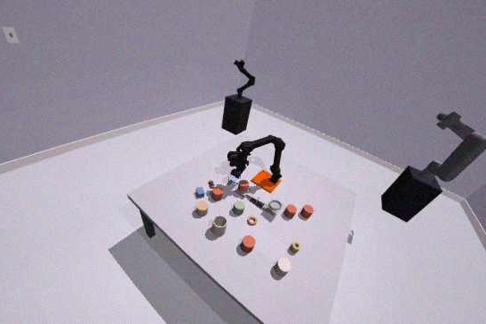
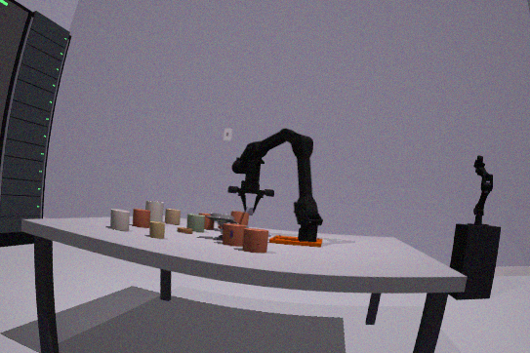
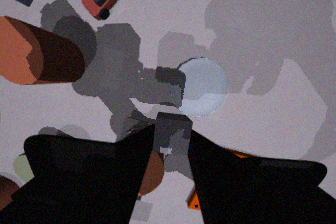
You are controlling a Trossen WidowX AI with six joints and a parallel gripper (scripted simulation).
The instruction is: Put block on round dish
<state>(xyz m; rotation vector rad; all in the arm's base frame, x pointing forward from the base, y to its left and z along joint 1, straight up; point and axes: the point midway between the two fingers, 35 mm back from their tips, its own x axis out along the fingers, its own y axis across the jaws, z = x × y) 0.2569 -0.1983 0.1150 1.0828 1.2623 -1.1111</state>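
My gripper tip is now 90 mm above the pale round dish, 50 mm to the left of it and 40 mm past it. From my gripper tip the other things lie so: grey block: right at my gripper tip; then balance: 210 mm to the left, 70 mm below, 40 mm ahead; then balance beam: 210 mm to the left, 60 mm below, 30 mm ahead.
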